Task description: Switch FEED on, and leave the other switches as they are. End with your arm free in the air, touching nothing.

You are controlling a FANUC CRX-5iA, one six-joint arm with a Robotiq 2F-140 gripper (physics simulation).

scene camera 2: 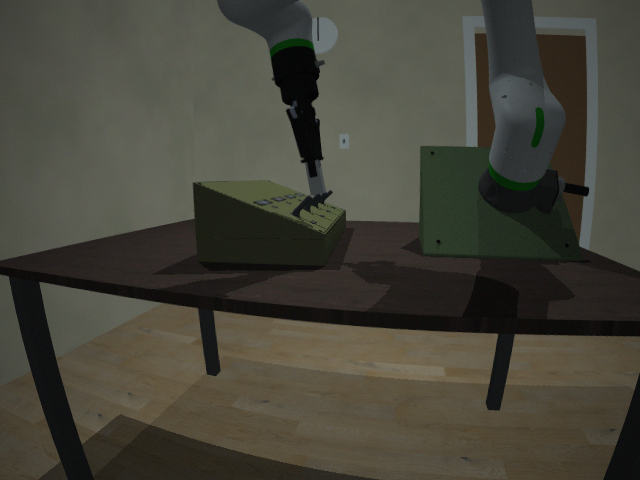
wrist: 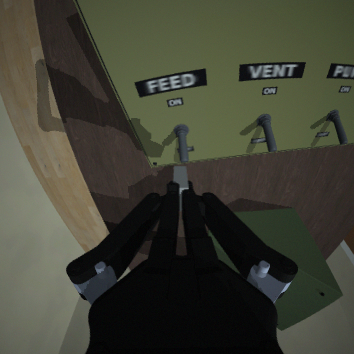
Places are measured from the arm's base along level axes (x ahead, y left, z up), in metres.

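Pixels of known places: gripper, fingertip midpoint: point(scene camera 2: 318, 194) point(wrist: 179, 175); arm's base, origin of the base link: point(scene camera 2: 508, 189).
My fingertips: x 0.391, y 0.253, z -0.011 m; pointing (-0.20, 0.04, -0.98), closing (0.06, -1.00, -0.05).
For each thing: its top centre in the pictures, then the offset to it from my fingertips. "spot": a spot on its surface instead. Level surfaces: height alone.
- FEED lever, middle of its top: point(wrist: 182, 151) point(scene camera 2: 302, 195) 0.034 m ahead, 0.001 m right, 0.003 m down
- label, surface spot: point(wrist: 175, 102) spot: 0.091 m ahead, 0.012 m left, 0.026 m down
- VENT lever, middle of its top: point(wrist: 274, 140) point(scene camera 2: 312, 192) 0.063 m ahead, 0.117 m right, 0.003 m down
- third lever, middle of its top: point(wrist: 348, 133) 0.091 m ahead, 0.234 m right, 0.003 m down
- dark table, its level: 0.130 m down
The olive sloped console point(scene camera 2: 258, 250) point(wrist: 165, 30) carries a row of dark toggle levers. The FEED lever point(scene camera 2: 301, 206) point(wrist: 183, 147) is nearest the scene camera. It leans toward the low front edge, away from its ON label point(wrist: 175, 102). The VENT lever point(wrist: 269, 135) and a third lever point(wrist: 339, 129), whose label is cut off at "PU", lean the same way. My gripper point(scene camera 2: 317, 193) point(wrist: 179, 175) is shut and empty. Its fingertips are at the free end of the FEED lever, on the front-edge side; whether they touch it I cannot tell.
A green box point(scene camera 2: 449, 206) point(wrist: 275, 225) with a sloped side stands at the right of the dark table point(scene camera 2: 129, 258) point(wrist: 295, 175). A grey part of the robot arm point(scene camera 2: 516, 124) comes down in front of it. Small square indicators sit higher on the console's slope.
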